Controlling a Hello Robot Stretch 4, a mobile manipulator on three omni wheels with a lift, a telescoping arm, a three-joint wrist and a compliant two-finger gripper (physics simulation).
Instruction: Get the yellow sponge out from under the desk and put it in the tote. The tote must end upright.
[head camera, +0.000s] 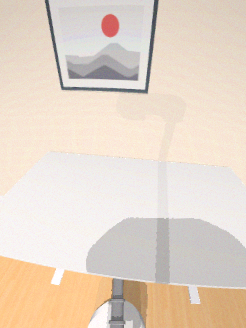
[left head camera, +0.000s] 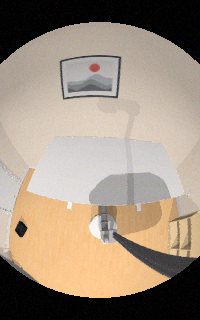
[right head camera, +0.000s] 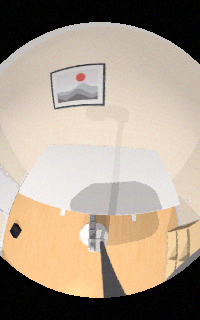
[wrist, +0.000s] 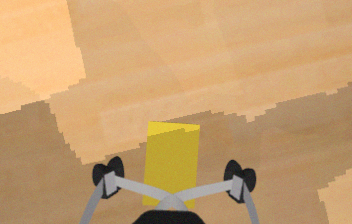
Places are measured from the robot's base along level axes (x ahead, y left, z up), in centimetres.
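Pixels of known places: gripper, fingertip midpoint: (wrist: 174, 171).
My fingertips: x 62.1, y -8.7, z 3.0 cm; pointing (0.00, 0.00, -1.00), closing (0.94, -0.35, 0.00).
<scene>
Ahead of a thing's pixels: the offset from my fingertips to its top centre. Level surfaces: height alone.
The yellow sponge @[dx -0.2, dy +0.6, dz -1.3 cm] (wrist: 171, 160) lies flat on the wooden floor in the wrist view, mostly in shadow with a sunlit strip at its far end. My gripper (wrist: 174, 171) is open, its two dark fingertips apart on either side of the sponge as seen from above. No contact with the sponge shows, and the gripper's height above it is hard to tell. The sponge's near end is partly hidden by the gripper. The white desk @[dz +89.2 cm] (head camera: 85, 200) (left head camera: 75, 165) (right head camera: 60, 175) hides the gripper and sponge from the head views. I cannot identify the tote in these views.
My arm (head camera: 117, 290) reaches toward the desk's front edge, above a white round shape (head camera: 97, 320) (left head camera: 95, 226) (right head camera: 85, 234). Desk legs (head camera: 57, 276) (head camera: 194, 295) show at the front. A black box @[dx -100.4, dy +171.6, dz +4.2 cm] (left head camera: 21, 229) (right head camera: 16, 230) stands left; a wooden shelf unit (left head camera: 173, 235) stands right.
</scene>
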